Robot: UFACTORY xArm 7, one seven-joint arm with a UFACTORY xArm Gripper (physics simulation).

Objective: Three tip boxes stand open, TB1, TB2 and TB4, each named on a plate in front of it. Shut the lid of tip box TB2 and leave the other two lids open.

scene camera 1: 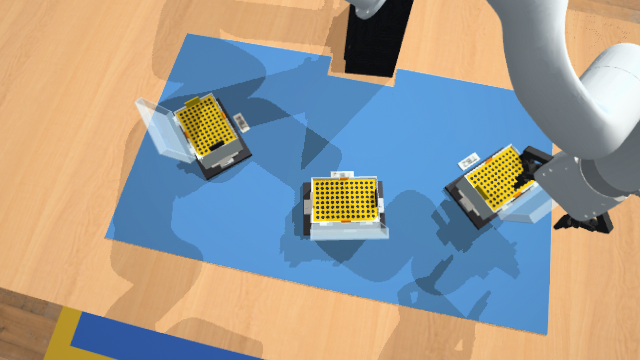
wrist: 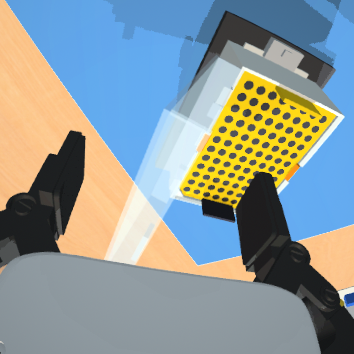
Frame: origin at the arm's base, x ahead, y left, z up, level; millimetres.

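Where they show: gripper, fingertip midpoint: [scene camera 1: 538, 202] [wrist: 167, 172].
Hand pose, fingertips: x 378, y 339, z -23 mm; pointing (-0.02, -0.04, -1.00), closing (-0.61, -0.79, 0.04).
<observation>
After its pixels a point has its place.
Tip box TB2 [scene camera 1: 492, 176] @(x 321, y 278, z -80 mm) [wrist: 260, 140] @(x 332, y 287, z -80 mm) stands at the right of the mat, with its yellow, holed rack showing. Its clear lid [scene camera 1: 527, 207] @(x 380, y 332, z -51 mm) [wrist: 142, 200] @(x 393, y 342, z 6 mm) is open, leaning out from the box's long side. Its name plate [scene camera 1: 469, 161] @(x 273, y 250, z -135 mm) lies in front. My gripper [scene camera 1: 537, 206] @(x 378, y 338, z -23 mm) [wrist: 167, 172] @(x 378, y 338, z -23 mm) is open and empty at TB2's right end; in the wrist view the lid lies between the two spread fingers, and one fingertip overlaps the rack's end. Contact cannot be told. Tip box TB1 [scene camera 1: 345, 200] @(x 422, y 18, z -80 mm) at the middle and TB4 [scene camera 1: 206, 125] @(x 327, y -277, z -80 mm) at the left have open clear lids.
The boxes stand on a blue mat [scene camera 1: 260, 250] @(x 534, y -121, z -137 mm) on a wooden table [scene camera 1: 60, 200] @(x 524, y -553, z -140 mm). A black block [scene camera 1: 375, 45] @(x 108, y 18, z -37 mm) stands at the mat's top edge. The robot's arm reaches in from the upper right. TB1's lid [scene camera 1: 349, 232] @(x 498, y 34, z 8 mm) leans toward the lower edge, TB4's lid [scene camera 1: 165, 134] @(x 378, y -329, z -40 mm) toward the left.
</observation>
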